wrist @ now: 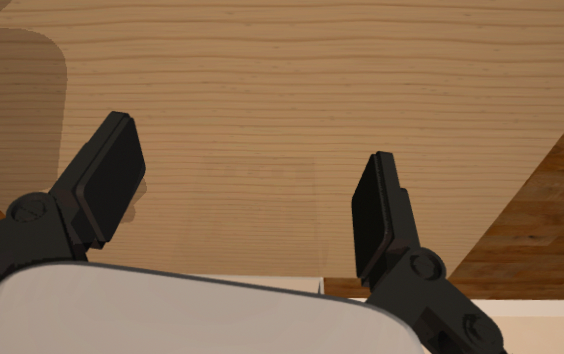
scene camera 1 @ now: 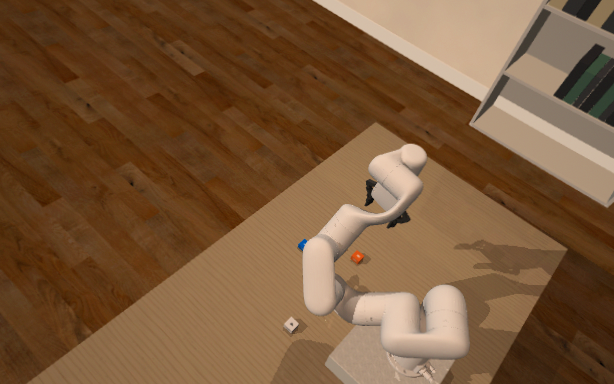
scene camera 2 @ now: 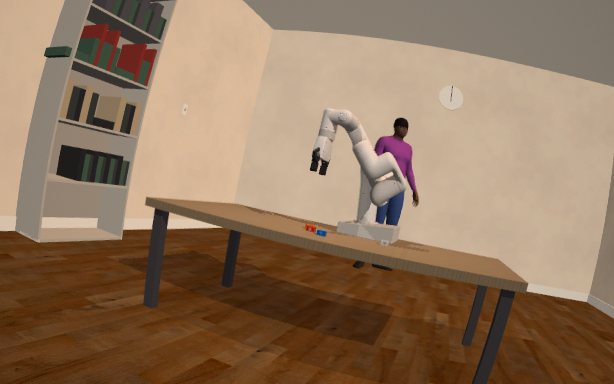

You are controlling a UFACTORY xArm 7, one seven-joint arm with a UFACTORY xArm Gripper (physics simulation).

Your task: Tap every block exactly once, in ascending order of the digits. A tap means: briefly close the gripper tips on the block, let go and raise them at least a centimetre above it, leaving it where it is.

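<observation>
A blue block lies on the table, partly hidden by the arm in scene camera 1. A red-orange block lies close to it. A white block with a dark mark on top lies apart from them, near the robot's base. The digits are too small to read. My gripper is open and empty, high above the table, and away from all three blocks. No block shows in the wrist view.
The wooden table carries the robot's base block. A bookshelf stands on the floor beyond the table. A person in a purple top stands behind the arm.
</observation>
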